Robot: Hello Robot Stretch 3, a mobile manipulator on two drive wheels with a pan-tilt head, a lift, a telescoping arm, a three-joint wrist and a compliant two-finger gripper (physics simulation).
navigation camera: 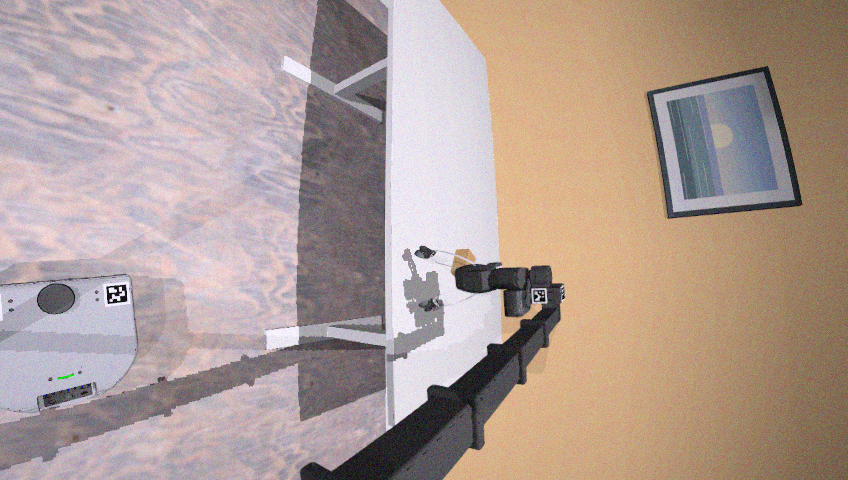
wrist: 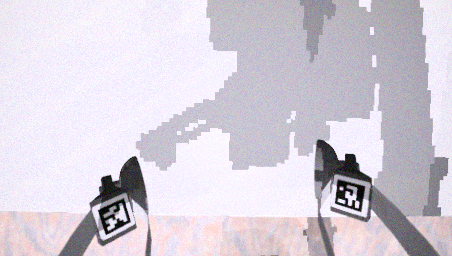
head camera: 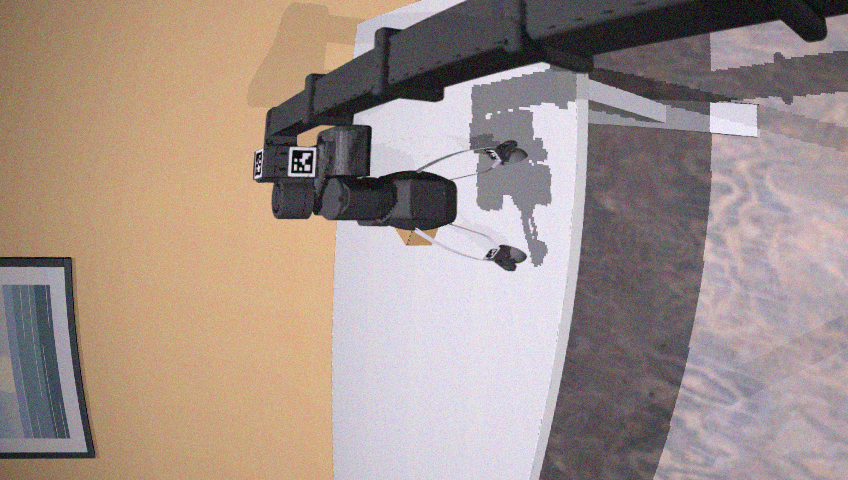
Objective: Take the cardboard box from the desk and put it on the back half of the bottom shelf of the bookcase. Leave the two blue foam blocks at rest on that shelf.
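Where they show: gripper, between the fingertips: (navigation camera: 418, 278) (wrist: 228, 167) (head camera: 522, 205); robot's base, origin of its link: (navigation camera: 57, 297).
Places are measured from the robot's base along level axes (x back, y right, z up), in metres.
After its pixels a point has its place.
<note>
The cardboard box (head camera: 419, 239) @[y 0.974, x -0.032, z 0.749 m] (navigation camera: 463, 252) @[y 0.974, x -0.030, z 0.753 m] is on the white desk (head camera: 446, 356) @[y 0.927, x -0.228, z 0.721 m] (navigation camera: 440, 118) @[y 0.957, x -0.507, z 0.721 m] (wrist: 75, 75) @[y 0.776, x -0.111, z 0.721 m], mostly hidden behind the gripper's body in the head view and partly hidden in the navigation view. It does not show in the wrist view. My gripper (head camera: 510, 205) @[y 0.685, x 0.021, z 0.764 m] (navigation camera: 427, 278) @[y 0.685, x 0.021, z 0.764 m] (wrist: 228, 167) @[y 0.685, x 0.021, z 0.764 m] is open, with its fingers wide apart and no object between them. The fingertips are above the desk, on the front-edge side of the box, while the gripper's body is over or beside the box. The bookcase and the blue foam blocks do not show.
An orange wall (head camera: 208, 356) @[y 1.499, x -0.338, z 1.046 m] (navigation camera: 565, 148) @[y 1.516, x -0.453, z 1.050 m] stands behind the desk, with a framed picture (head camera: 35, 356) @[y 1.476, x -0.336, z 1.555 m] (navigation camera: 723, 142) @[y 1.478, x -0.357, z 1.662 m] on it. The telescoping arm (head camera: 452, 59) @[y 0.318, x 0.085, z 1.116 m] (navigation camera: 452, 410) @[y 0.232, x 0.082, z 1.110 m] reaches across the desk. My base (navigation camera: 71, 339) @[y 0.021, x 0.101, z 0.160 m] stands on the patterned floor (head camera: 773, 297) @[y 0.596, x -0.157, z 0.001 m] (navigation camera: 178, 148) @[y 0.348, x -0.478, z 0.001 m].
</note>
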